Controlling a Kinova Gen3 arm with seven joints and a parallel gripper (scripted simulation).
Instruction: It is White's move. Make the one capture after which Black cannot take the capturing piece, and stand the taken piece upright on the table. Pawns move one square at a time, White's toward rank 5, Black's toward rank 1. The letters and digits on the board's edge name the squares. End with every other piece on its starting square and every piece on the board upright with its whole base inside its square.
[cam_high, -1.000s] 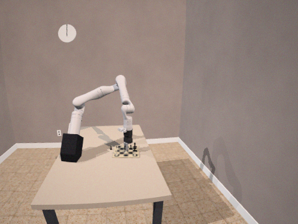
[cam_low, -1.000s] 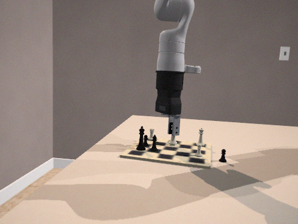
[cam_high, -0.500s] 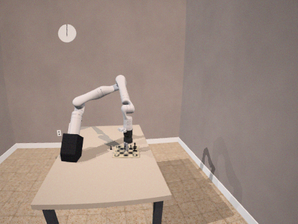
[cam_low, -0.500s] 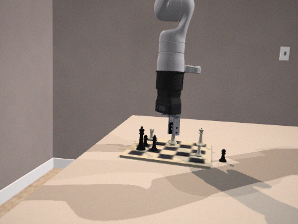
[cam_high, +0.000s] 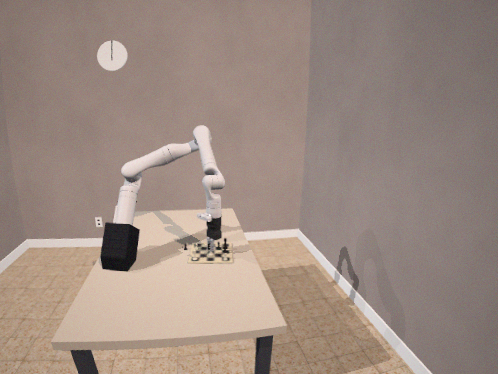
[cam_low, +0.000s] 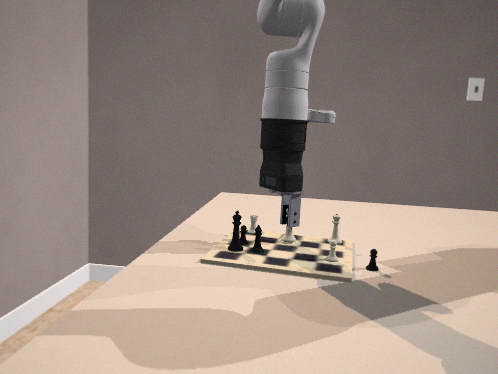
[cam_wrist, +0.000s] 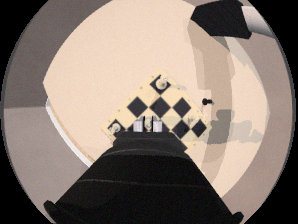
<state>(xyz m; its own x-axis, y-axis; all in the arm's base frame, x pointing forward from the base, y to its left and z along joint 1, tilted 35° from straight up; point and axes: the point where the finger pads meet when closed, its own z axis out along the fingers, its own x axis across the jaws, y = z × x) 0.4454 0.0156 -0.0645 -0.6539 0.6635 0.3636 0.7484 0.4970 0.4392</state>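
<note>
Right now my hand is 10 mm above the white king. Also, from my hand: black bishop: 70 mm to the left, 40 mm ahead, 30 mm below; then white rook: 70 mm ahead, 40 mm to the right, 30 mm below; then chessboard: 50 mm below, 40 mm to the left.
</note>
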